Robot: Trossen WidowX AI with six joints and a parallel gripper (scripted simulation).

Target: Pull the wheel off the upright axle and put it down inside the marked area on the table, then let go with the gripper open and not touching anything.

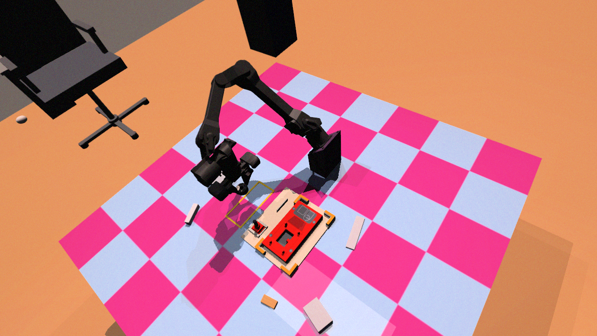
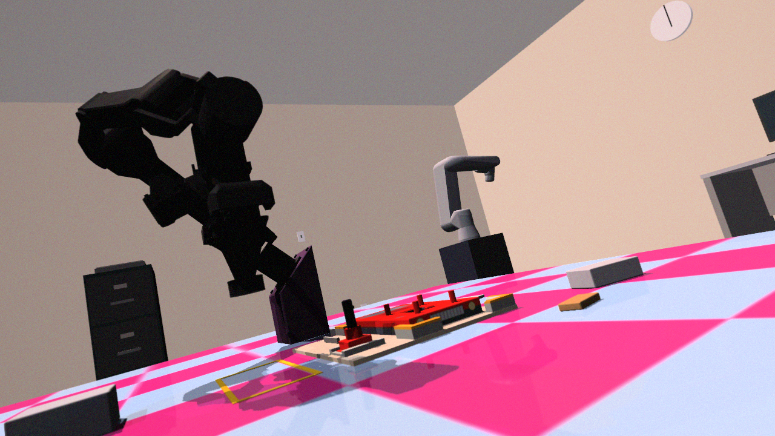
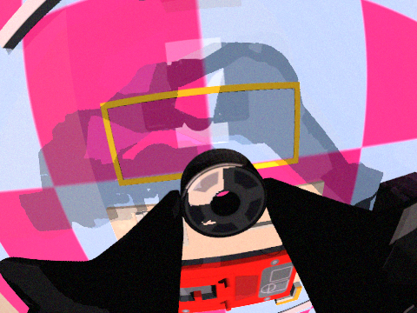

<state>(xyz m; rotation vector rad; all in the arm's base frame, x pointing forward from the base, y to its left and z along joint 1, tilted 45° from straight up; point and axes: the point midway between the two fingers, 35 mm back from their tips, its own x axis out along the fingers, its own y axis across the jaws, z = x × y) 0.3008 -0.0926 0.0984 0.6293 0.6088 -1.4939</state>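
My gripper tip is 6 cm short of the black axle, 10 cm to the right of it and 7 cm above it. From my gripper tip the other things lie so: beige base plate 19 cm to the left, 9 cm below; wheel right at my gripper tip; grey block 1 cm behind, 18 cm to the right, 9 cm below.
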